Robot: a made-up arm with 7 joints. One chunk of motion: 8 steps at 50 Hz.
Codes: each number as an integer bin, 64 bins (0 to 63) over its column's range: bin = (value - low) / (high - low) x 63, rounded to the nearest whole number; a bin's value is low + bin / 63 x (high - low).
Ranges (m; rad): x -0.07..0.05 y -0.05..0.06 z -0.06..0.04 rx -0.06..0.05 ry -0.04..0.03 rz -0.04..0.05
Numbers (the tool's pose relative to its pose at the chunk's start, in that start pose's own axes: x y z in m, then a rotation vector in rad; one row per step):
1: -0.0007 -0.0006 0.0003 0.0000 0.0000 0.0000
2: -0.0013 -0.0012 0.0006 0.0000 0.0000 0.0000
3: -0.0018 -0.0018 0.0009 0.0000 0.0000 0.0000
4: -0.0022 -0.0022 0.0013 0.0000 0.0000 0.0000
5: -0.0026 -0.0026 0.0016 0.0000 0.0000 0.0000
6: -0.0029 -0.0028 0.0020 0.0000 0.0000 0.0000
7: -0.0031 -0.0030 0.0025 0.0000 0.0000 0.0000
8: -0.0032 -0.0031 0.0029 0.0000 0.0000 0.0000
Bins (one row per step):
1: 36 28 38 34 36 28
2: 36 28 38 34 36 28
3: 36 28 38 34 36 28
4: 36 27 39 34 36 28
5: 35 27 39 34 36 28
6: 35 27 39 34 36 28
7: 35 27 39 34 36 28
8: 35 27 40 34 36 28

